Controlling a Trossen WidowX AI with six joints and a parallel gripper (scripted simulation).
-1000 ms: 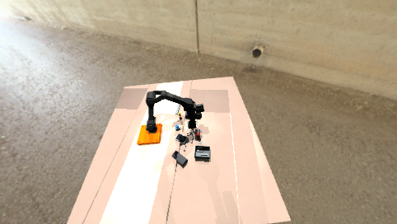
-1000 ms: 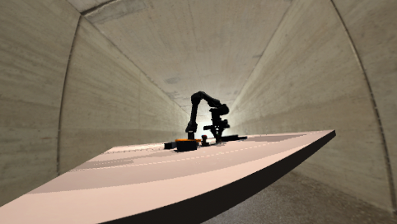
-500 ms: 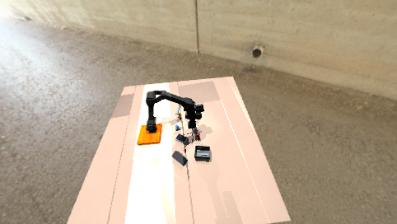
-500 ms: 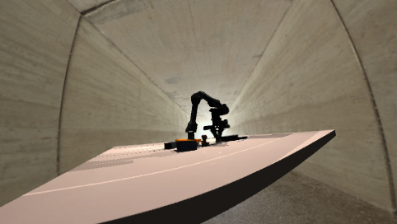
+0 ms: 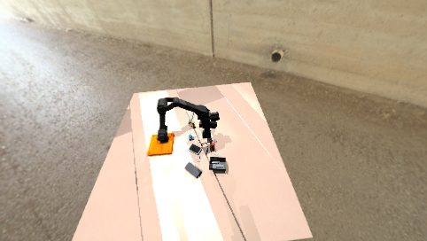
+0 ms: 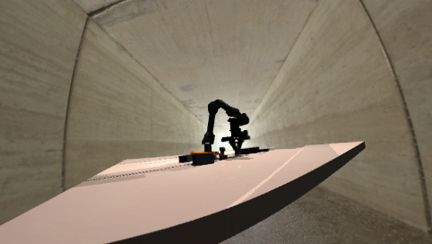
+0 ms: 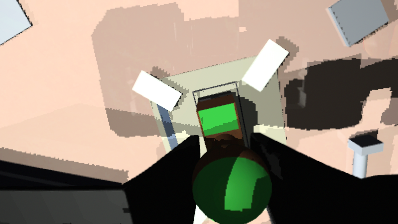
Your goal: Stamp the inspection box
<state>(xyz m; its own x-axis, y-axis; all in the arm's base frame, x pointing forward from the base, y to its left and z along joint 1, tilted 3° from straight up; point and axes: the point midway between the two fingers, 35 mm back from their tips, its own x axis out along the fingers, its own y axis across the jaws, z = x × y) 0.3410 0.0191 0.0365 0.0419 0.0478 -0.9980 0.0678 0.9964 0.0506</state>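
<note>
Right now my gripper tip is 20 mm past the card and 20 mm above it. The rest, counted from my gripper tip: blue-topped stamp 130 mm behind, 30 mm to the right; green-knobbed pass stamp right at my gripper tip; red-topped stamp 130 mm to the right, 30 mm ahead.
</note>
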